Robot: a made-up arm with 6 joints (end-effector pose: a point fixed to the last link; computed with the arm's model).
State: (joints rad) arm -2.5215 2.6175 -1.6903 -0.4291 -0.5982 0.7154
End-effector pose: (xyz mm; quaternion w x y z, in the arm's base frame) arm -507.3 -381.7 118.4 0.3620 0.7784 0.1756 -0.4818
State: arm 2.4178 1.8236 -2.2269 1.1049 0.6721 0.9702
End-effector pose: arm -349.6 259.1 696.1 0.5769 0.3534 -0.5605 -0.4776
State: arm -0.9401 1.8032 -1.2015 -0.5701 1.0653 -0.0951
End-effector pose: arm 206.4 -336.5 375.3 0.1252 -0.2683 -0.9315 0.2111
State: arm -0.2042 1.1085 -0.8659 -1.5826 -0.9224 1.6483
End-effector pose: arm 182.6 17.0 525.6 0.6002 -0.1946 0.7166 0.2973
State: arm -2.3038 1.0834 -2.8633 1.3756 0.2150 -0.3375
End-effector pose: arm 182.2 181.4 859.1 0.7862 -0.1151 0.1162 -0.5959
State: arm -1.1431 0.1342 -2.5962 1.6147 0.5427 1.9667
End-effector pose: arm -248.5 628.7 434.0 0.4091 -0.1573 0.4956 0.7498
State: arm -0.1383 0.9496 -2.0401 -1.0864 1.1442 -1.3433
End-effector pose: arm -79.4 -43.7 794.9 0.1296 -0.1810 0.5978 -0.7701
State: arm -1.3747 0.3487 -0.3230 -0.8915 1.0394 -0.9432
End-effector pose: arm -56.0 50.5 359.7 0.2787 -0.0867 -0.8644 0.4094
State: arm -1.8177 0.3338 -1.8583 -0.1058 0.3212 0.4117
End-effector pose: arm 90.5 368.1 678.9 0.7207 0.1294 0.0529 -0.6790
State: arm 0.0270 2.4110 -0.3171 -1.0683 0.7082 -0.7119
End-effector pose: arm 206.3 -32.7 105.3 0.4621 0.7317 -0.4927 -0.0914
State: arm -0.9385 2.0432 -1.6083 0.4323 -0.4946 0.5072
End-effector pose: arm 317.9 -456.6 437.8 0.7387 0.5724 0.3460 -0.0836
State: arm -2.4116 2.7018 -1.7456 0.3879 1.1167 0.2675
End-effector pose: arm -398.0 -386.8 40.1 0.0369 0.9618 0.1048 0.2502
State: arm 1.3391 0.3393 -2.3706 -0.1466 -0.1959 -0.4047
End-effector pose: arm -131.9 -550.6 616.0 0.8621 0.2856 -0.2233 0.3541
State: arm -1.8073 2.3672 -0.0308 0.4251 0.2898 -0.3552
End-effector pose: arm -21.4 -122.5 147.4 0.2499 -0.7292 -0.5096 -0.3824
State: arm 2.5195 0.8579 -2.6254 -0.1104 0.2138 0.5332
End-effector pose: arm 264.2 -187.5 822.6 0.0978 0.0367 -0.0077 0.9945
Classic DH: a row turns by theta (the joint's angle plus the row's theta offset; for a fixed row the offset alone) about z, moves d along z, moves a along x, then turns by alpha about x. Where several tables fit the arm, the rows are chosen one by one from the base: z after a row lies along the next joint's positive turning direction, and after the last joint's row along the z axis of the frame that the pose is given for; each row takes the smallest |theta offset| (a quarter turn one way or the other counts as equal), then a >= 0, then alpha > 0; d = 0 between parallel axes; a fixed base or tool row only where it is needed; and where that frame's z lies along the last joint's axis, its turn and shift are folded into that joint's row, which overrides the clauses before.
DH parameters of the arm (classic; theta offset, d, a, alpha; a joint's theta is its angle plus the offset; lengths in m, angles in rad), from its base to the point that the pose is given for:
joint 1: 0 0.165 0 -1.5708
joint 2: 0.1353 0 -0.4077 0
joint 3: 1.3483 0 -0.0229 1.5708
joint 4: 0 0.266 0 -1.5708
joint 5: 0 0 -0.0001 1.5708
joint 6: 0 0.0673 0 0

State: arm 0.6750 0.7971 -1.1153 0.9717 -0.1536 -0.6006
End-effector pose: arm 45.4 25.3 650.0 0.7593 -0.0253 0.5146 0.3975
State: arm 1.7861 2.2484 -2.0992 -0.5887 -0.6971 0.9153
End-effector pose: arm -155.2 597.3 484.4 0.2983 -0.4237 0.2789 0.8085
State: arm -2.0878 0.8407 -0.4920 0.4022 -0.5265 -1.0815
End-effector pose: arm -60.3 -79.2 471.1 0.0654 0.4488 0.4324 -0.7793
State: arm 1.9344 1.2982 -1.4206 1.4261 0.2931 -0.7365
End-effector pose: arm -111.5 239.2 657.3 0.1055 -0.4637 0.4536 0.7537
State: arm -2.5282 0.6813 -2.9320 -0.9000 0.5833 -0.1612
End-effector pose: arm 394.4 313.1 694.2 0.1299 -0.0262 0.2829 0.9499
